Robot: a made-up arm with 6 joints.
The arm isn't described. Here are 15 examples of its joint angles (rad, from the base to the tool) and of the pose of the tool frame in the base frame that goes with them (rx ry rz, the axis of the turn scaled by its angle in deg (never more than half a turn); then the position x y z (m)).
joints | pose
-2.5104 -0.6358 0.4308 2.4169 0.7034 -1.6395 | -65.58 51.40 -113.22 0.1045 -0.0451 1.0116
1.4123 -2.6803 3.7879 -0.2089 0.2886 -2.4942 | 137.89 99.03 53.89 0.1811 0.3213 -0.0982
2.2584 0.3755 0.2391 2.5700 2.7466 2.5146 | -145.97 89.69 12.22 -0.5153 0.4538 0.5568
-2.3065 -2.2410 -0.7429 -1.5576 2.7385 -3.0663 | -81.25 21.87 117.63 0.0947 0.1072 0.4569
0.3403 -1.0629 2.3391 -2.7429 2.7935 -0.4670 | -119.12 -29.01 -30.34 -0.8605 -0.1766 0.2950
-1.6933 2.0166 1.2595 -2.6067 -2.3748 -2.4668 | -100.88 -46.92 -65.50 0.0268 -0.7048 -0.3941
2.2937 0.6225 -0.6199 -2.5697 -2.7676 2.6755 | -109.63 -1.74 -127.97 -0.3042 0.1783 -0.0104
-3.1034 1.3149 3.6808 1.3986 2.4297 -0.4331 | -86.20 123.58 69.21 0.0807 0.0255 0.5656
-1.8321 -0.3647 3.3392 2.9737 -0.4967 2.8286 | 118.64 74.06 -87.55 0.2736 0.5232 0.2603
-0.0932 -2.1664 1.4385 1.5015 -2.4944 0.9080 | 39.03 -40.42 -32.04 -0.7401 0.0601 -0.3877
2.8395 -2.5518 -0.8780 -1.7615 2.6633 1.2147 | 44.37 95.26 0.22 0.1335 -0.0676 0.3947
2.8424 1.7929 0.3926 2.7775 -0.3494 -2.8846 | -80.08 13.06 134.08 -0.5364 0.0374 -0.4111
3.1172 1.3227 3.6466 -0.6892 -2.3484 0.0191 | 1.92 38.24 -148.28 -0.0837 0.1032 0.7272
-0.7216 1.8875 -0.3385 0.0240 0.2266 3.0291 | -74.10 33.75 116.95 -0.0418 -0.1377 -0.3557
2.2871 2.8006 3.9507 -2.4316 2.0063 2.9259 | -35.56 29.41 77.87 -0.3548 0.2563 0.2591
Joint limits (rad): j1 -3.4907..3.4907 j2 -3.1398..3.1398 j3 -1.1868..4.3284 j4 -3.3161..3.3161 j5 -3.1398..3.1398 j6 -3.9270..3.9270
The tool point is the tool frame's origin. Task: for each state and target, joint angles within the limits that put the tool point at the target. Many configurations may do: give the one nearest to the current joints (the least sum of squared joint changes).
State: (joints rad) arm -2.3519 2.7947 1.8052 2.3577 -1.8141 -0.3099
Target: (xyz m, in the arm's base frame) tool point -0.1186 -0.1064 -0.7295
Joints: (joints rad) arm -2.7785 3.1384 1.6241 2.0238 -1.8141 -0.3099
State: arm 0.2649 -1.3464 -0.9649 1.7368 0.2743 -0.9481
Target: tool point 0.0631 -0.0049 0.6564
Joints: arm 0.1391 -1.2064 -0.8033 1.4668 0.2743 -0.9481
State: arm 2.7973 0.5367 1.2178 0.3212 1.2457 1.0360
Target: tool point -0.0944 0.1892 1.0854
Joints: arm 2.6714 -0.0057 1.1646 0.2798 1.2457 1.0360
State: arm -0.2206 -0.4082 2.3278 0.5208 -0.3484 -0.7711
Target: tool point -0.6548 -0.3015 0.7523
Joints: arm 0.2644 -0.6591 1.8918 0.4149 -0.3484 -0.7711
